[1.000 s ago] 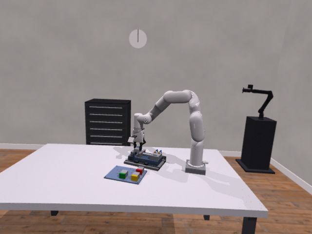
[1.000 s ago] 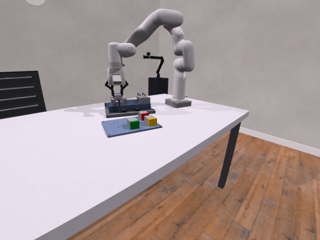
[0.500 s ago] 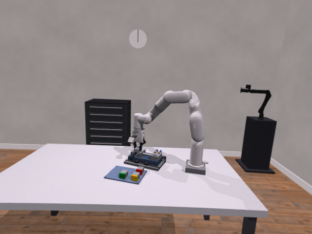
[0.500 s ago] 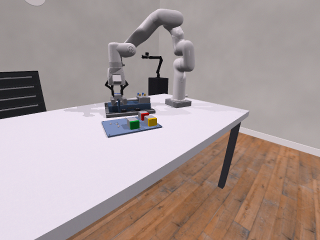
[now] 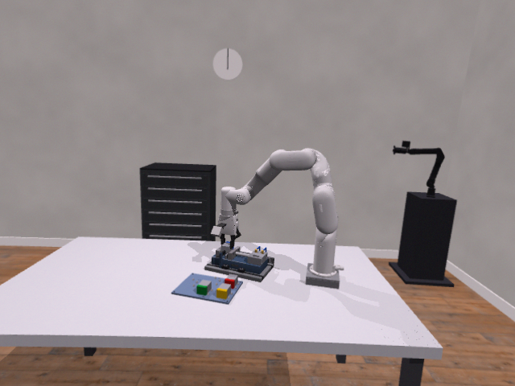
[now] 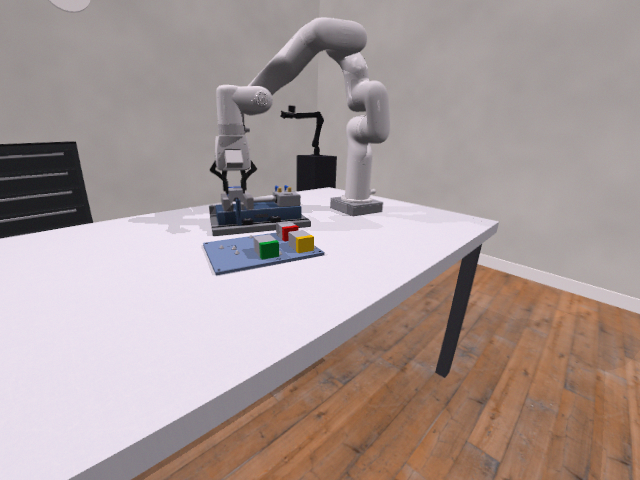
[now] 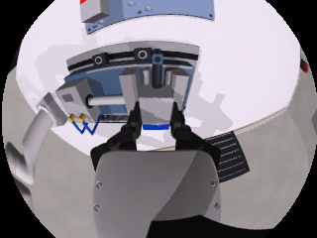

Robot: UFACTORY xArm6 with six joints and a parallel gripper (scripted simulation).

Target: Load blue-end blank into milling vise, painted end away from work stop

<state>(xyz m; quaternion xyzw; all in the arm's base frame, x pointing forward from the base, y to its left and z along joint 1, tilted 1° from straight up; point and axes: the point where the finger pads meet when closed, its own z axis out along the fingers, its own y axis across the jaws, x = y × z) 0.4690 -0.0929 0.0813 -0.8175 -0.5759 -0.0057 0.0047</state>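
Right now the blue-ended blank is 20 mm below my hand. From my hand the other things lie so: hose block (160 mm behind, 50 mm to the left, 50 mm below); milling vise (80 mm below, 70 mm behind, 20 mm to the left); fixed jaw (50 mm below, 30 mm ahead, 10 mm to the right).
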